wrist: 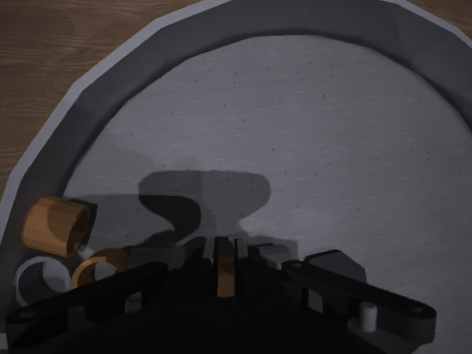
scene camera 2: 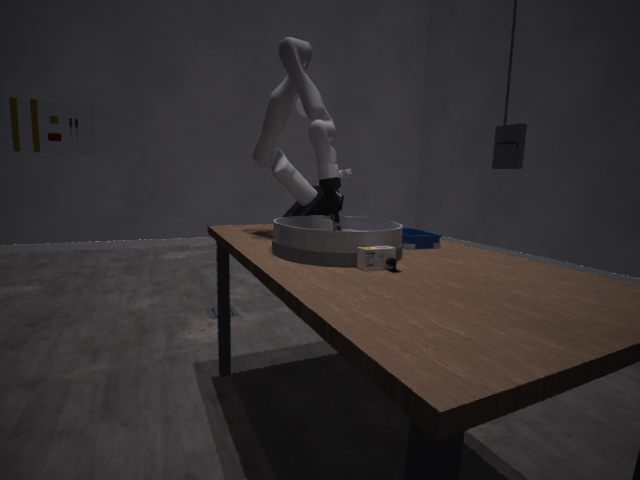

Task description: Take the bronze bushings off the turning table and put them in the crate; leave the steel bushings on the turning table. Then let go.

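Pixels of known places: gripper, fingertip midpoint: (wrist: 226, 255) (scene camera 2: 335, 224); arm's base at its link origin: (scene camera 2: 309, 198).
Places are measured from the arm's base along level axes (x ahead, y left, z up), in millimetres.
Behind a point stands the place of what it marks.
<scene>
The turning table (scene camera 2: 310, 242) {z -83, x 600, y -297 mm} (wrist: 325, 125) {z -94, x 474, y -4 mm} is a round grey dish with a raised wall. My gripper (scene camera 2: 336, 226) {z -64, x 388, y -91 mm} (wrist: 226, 255) {z -64, x 388, y -91 mm} is inside that wall, pointing down, shut on a bronze bushing (wrist: 226, 277) {z -61, x 387, y -104 mm}; a narrow strip of it shows between the fingers. In the wrist view, another bronze bushing (wrist: 45, 225) {z -62, x 288, y -69 mm} lies on its side near the wall at the left. A third bronze bushing (wrist: 116, 256) {z -76, x 323, y -90 mm} shows its round opening and is partly hidden by the gripper. A steel bushing (wrist: 57, 275) is at the lower left, beside them. The blue crate (scene camera 2: 421, 239) {z -112, x 524, y 194 mm} stands beyond the turning table at the right; its inside is hidden.
A small white box (scene camera 2: 376, 259) {z -117, x 722, y -156 mm} with a black knob (scene camera 2: 391, 261) {z -122, x 739, y -117 mm} stands against the near side of the turning table. A dark many-sided piece (wrist: 340, 265) {z -86, x 477, y -110 mm} shows behind the right finger linkage. The wooden table (scene camera 2: 439, 320) {z -147, x 1067, y -272 mm} extends toward the camera.
</scene>
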